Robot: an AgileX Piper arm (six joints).
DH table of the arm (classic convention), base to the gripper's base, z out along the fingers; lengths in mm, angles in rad. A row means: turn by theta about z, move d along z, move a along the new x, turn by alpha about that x. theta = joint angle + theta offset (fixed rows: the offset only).
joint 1: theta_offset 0, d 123, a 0, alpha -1.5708
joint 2: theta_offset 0.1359, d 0, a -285.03, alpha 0
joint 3: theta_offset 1.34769, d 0, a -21.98, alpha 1.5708
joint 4: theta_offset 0, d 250.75, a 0, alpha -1.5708
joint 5: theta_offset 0, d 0, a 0, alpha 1.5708
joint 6: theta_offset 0, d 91, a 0, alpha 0
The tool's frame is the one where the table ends.
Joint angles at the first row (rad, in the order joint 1, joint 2, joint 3, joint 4, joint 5, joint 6):
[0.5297 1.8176 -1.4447 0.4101 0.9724 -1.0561]
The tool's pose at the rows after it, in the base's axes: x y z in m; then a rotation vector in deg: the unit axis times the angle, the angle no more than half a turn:
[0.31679, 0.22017, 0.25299, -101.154, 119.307, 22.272]
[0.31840, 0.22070, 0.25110, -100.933, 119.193, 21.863]
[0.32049, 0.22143, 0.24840, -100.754, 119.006, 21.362]
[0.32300, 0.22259, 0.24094, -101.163, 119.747, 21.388]
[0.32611, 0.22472, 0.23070, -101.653, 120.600, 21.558]
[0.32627, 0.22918, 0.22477, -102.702, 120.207, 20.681]
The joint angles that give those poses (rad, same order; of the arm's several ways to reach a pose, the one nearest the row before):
[0.5297 1.8288 -1.4447 0.4101 0.9704 -1.0588]
[0.5297 1.8342 -1.4447 0.4083 0.9591 -1.0600]
[0.5297 1.8419 -1.4447 0.4063 0.9449 -1.0630]
[0.5297 1.8612 -1.4447 0.4040 0.9397 -1.0640]
[0.5309 1.8878 -1.4447 0.4040 0.9305 -1.0669]
[0.5433 1.9028 -1.4447 0.3915 0.9151 -1.0669]

